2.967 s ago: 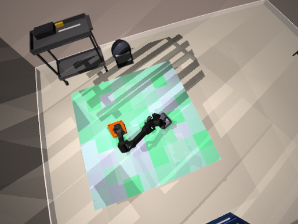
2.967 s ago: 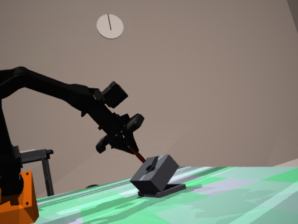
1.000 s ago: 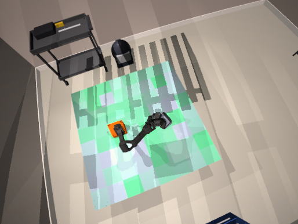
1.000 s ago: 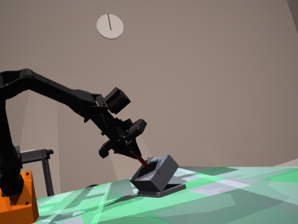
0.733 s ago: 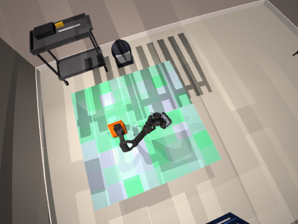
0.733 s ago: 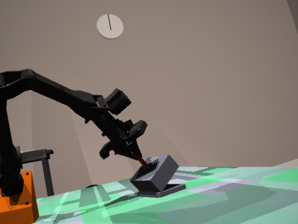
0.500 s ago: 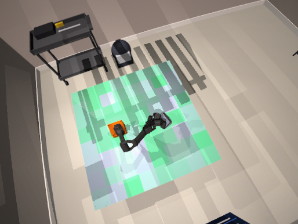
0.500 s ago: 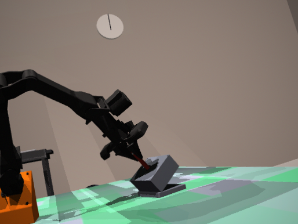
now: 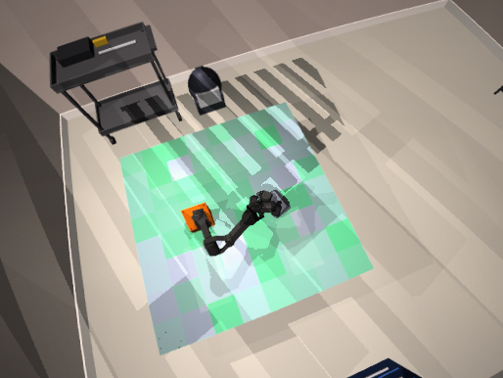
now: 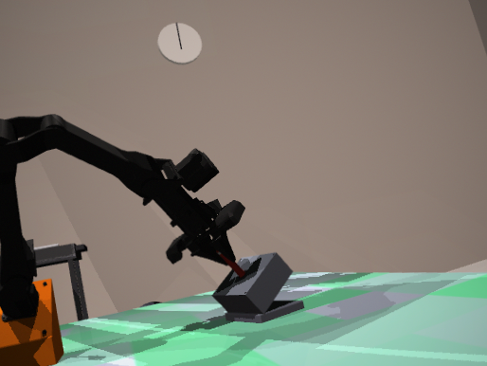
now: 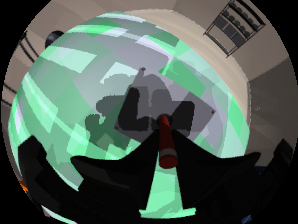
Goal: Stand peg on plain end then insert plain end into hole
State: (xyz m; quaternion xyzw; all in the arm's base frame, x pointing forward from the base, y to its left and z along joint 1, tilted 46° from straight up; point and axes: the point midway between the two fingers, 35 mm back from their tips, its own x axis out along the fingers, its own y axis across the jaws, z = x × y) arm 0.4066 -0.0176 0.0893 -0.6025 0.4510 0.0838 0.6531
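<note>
Now: gripper tip 3 cm short of the sloped panel, 1 cm to the right of it and 5 cm above it. The rest, counted from my gripper tip: red peg (1 cm behind, 1 cm above).
</note>
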